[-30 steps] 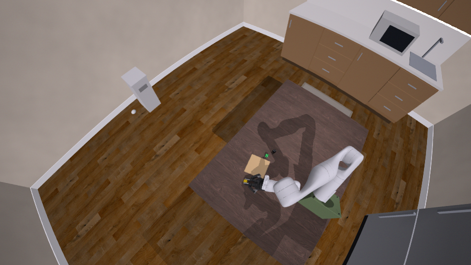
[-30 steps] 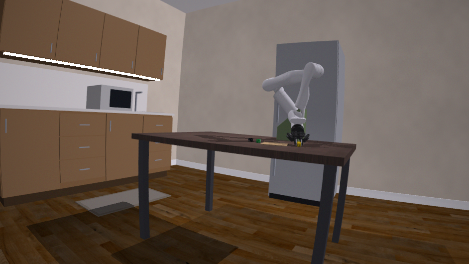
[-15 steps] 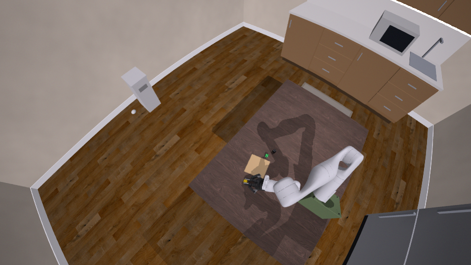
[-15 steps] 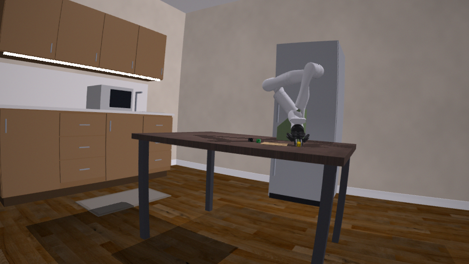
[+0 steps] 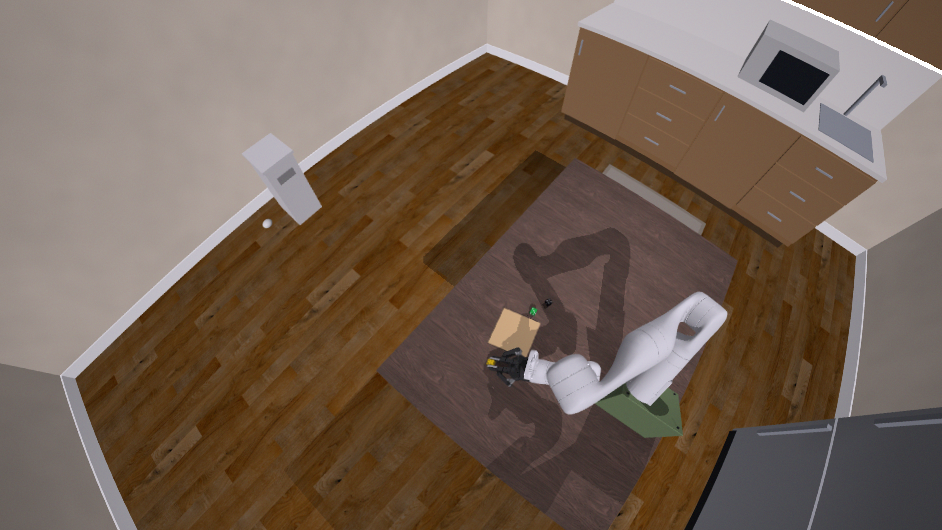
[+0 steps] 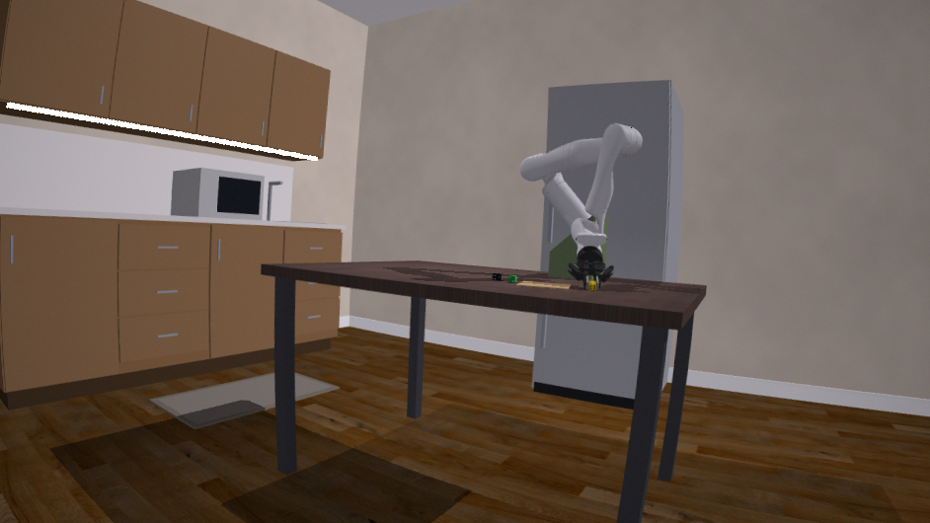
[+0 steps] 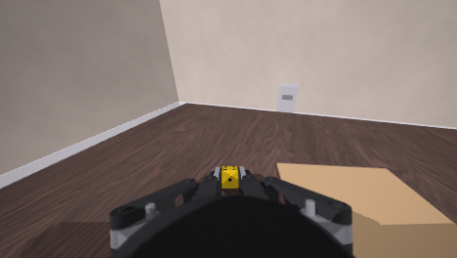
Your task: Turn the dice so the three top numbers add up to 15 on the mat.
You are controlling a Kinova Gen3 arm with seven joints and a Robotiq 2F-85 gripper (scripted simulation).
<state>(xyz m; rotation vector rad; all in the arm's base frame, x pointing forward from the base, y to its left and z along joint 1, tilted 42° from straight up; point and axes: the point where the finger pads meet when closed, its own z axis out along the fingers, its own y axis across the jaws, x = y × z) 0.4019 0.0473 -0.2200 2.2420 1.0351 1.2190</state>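
Right now the tan mat is 130 mm to the right of my hand, 20 mm below it and 20 mm ahead of it. From my hand the other things lie so: black die (300 mm to the right, 10 mm below); yellow die (10 mm below, 10 mm ahead); green die (230 mm to the right, 20 mm ahead, 10 mm below).
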